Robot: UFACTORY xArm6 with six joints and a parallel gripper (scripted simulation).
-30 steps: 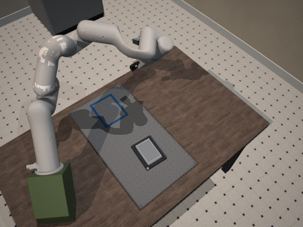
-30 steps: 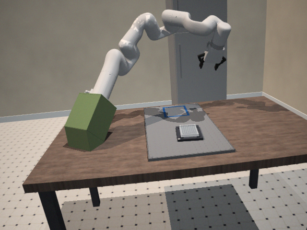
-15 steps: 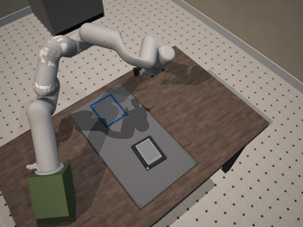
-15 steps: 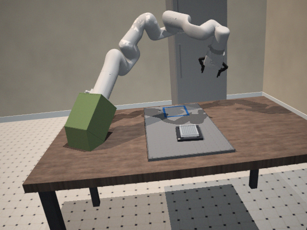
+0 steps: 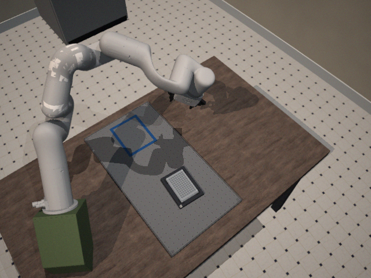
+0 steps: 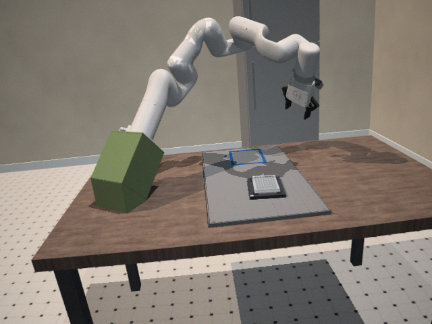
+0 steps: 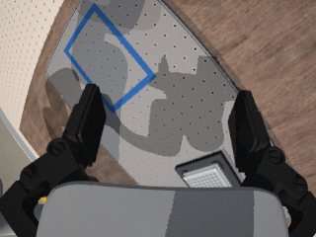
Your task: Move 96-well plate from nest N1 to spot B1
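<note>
Right now my hand is 28 cm to the left of the 96-well plate, 20 cm above it and 10 cm past it. The rest, counted from my hand: plate nest N1: 28 cm to the right, 21 cm below, 10 cm behind.
</note>
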